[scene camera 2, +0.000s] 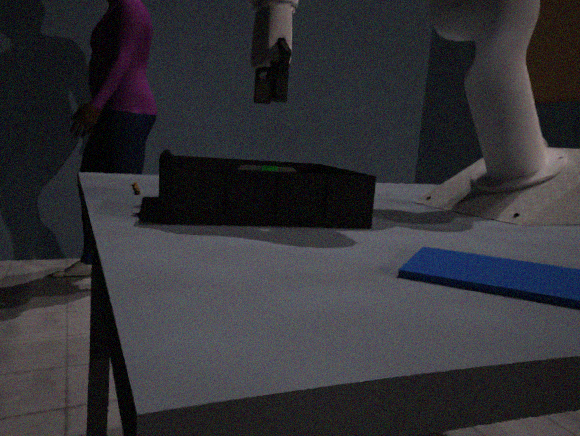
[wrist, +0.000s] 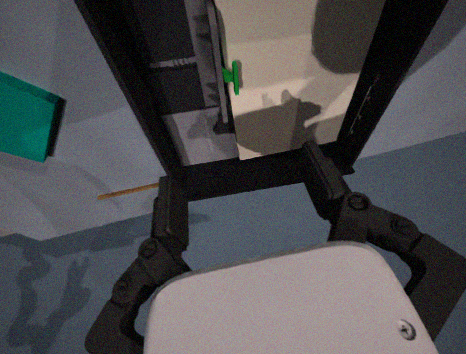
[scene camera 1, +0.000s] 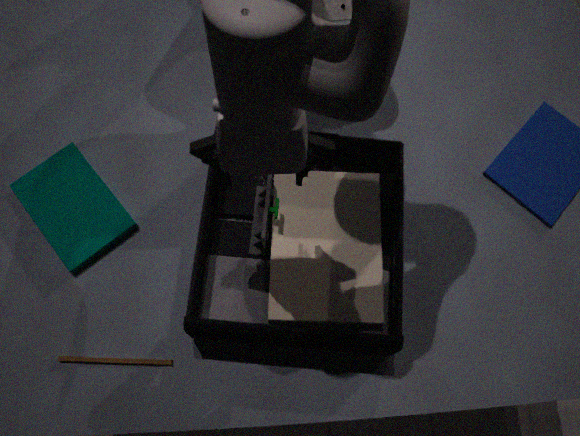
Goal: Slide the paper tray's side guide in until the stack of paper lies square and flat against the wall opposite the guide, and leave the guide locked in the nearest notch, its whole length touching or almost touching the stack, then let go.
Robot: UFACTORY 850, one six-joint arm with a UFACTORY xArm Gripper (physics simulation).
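The black paper tray (scene camera 1: 395, 225) (scene camera 2: 270, 200) (wrist: 122, 75) stands on the table. The pale stack of paper (scene camera 1: 305, 220) (wrist: 275, 65) lies in its right part and looks flat and square; a narrow strip shows between its lower right edge and the right wall in scene camera 1. The grey side guide (scene camera 1: 258, 220) (wrist: 202, 55) stands along the stack's left edge, seemingly touching it. Its green tab (scene camera 1: 274, 208) (scene camera 2: 270, 169) (wrist: 236, 77) reaches over the paper. Whether it is locked in a notch cannot be told. My gripper (scene camera 2: 271, 92) (wrist: 238, 171) is open and empty, above the tray, clear of the guide.
A teal slab (scene camera 1: 75, 210) (wrist: 25, 120) lies left of the tray, a blue slab (scene camera 1: 540, 165) (scene camera 2: 490, 275) to its right. A thin orange-brown stick (scene camera 1: 115, 360) (scene camera 2: 136, 188) (wrist: 127, 191) lies near the tray's front left. A person (scene camera 2: 125, 75) stands behind the table.
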